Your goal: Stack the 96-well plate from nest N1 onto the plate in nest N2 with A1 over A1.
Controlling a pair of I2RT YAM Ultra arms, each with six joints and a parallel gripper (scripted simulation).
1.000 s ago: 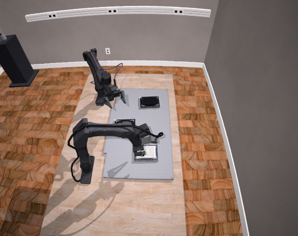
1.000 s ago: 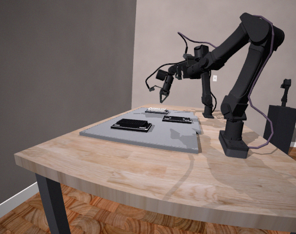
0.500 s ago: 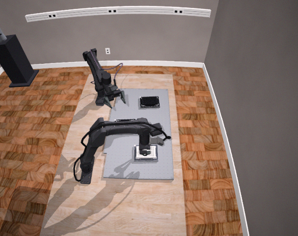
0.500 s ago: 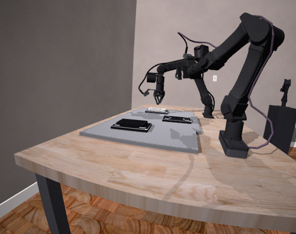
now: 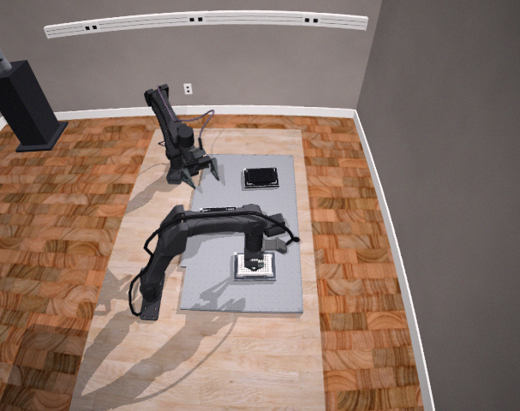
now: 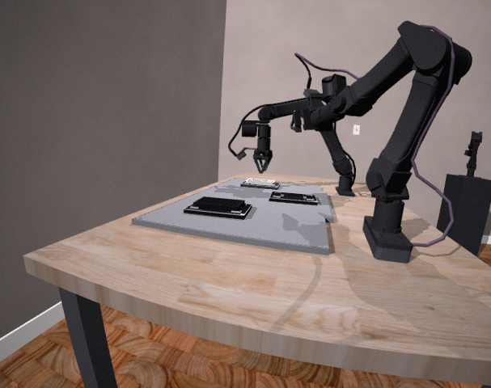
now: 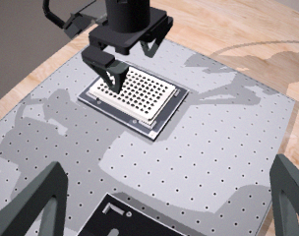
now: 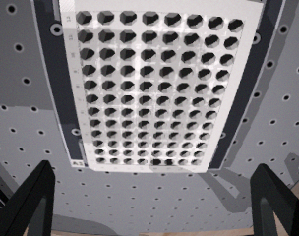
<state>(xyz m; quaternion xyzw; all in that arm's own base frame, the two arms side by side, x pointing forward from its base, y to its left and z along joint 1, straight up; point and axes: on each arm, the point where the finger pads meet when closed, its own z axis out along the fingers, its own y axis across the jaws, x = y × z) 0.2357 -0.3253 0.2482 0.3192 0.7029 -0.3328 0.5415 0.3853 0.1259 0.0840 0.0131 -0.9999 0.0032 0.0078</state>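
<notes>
Right now the white 96-well plate is 50 mm below my right hand. The rest, counted from my right hand: grey plate nest (70 mm below); then black 96-well plate (30 mm ahead, 470 mm to the left, 50 mm below); then black plate nest (160 mm behind, 220 mm to the left, 70 mm below).
</notes>
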